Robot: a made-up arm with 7 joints. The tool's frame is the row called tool.
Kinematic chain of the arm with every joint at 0, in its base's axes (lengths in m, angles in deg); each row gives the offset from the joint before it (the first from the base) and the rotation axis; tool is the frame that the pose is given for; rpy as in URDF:
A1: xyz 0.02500 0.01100 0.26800 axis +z
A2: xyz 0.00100 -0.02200 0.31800 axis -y
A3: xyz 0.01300 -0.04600 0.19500 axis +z
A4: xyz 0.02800 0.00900 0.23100 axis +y
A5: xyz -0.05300 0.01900 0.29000 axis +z
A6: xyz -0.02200 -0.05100 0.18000 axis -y
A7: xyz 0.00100 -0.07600 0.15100 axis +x
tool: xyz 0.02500 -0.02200 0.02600 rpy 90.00 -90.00 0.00
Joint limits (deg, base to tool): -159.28..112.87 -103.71..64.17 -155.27..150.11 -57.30..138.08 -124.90..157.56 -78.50..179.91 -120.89..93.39
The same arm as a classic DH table. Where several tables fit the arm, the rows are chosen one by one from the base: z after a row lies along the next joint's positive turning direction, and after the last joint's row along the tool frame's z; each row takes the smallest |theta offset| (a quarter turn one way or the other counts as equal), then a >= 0, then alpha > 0; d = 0 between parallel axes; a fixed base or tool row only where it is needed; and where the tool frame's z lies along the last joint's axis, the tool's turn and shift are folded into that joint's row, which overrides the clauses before.
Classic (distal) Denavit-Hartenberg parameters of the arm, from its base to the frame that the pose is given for. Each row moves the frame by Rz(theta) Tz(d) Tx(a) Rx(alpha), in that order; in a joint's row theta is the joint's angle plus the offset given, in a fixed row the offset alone. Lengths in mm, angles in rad.
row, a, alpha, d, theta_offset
base (fixed), 27.3, 0, 0, 0.4145
A1, 1, 1.5708, 586, -0.4145
A2, 13, -1.5708, 68, 0
A3, 28, -1.5708, 426, 0
A4, -53, 1.5708, 28, 0
A5, -22, 1.5708, 470, 0
A6, 151, 1.5708, 127, 1.5708
A7, 26, -1.5708, 26, 0
tool (fixed), 0, 0, 22, 0
Joint limits (rad, base to tool): -2.78..1.97 -1.8101..1.12 -2.71..2.6199 -1.0001..2.41 -2.1799..2.7499 -1.3701..3.14 -2.1099..1.63

